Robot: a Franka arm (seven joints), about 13 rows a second.
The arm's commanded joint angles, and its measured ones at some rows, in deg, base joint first. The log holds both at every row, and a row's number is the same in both.
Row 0, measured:
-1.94 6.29 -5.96 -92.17 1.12 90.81 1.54
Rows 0 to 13, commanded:
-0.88 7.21 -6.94 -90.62 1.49 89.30 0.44
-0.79 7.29 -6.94 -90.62 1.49 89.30 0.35
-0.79 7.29 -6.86 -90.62 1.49 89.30 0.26
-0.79 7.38 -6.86 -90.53 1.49 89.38 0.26
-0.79 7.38 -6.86 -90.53 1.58 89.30 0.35
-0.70 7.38 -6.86 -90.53 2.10 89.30 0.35
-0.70 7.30 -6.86 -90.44 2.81 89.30 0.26
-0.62 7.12 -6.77 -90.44 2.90 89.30 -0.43
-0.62 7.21 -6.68 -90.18 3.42 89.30 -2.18
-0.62 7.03 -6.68 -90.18 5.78 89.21 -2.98
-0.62 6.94 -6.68 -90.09 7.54 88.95 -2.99
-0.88 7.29 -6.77 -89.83 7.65 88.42 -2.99
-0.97 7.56 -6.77 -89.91 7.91 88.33 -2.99
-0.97 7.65 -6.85 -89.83 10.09 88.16 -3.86
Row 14, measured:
-1.17 6.68 -6.05 -91.44 7.03 89.64 -1.52
